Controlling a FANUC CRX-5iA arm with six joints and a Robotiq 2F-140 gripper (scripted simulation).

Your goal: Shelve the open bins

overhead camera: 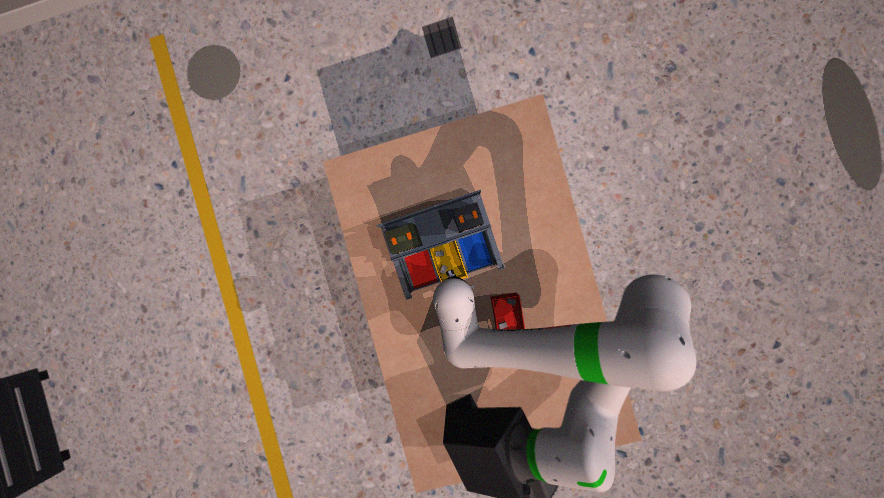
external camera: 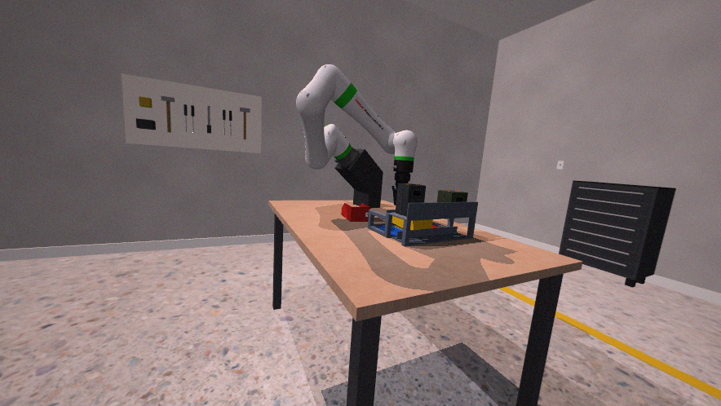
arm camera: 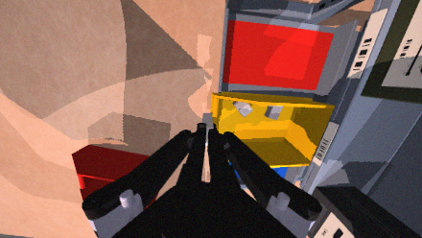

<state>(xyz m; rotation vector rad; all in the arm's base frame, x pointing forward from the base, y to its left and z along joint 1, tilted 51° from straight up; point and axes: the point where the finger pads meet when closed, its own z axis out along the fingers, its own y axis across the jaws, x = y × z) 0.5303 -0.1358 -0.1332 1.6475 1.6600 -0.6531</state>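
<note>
Now: hand 5 cm above the shelf lip and 2 cm short of it. From my hand the other things lie so: black box 20 cm ahead, 13 cm to the right, 11 cm above; then red bin 19 cm behind, 14 cm to the right, 2 cm below; then yellow bin 9 cm ahead, 1 cm below.
</note>
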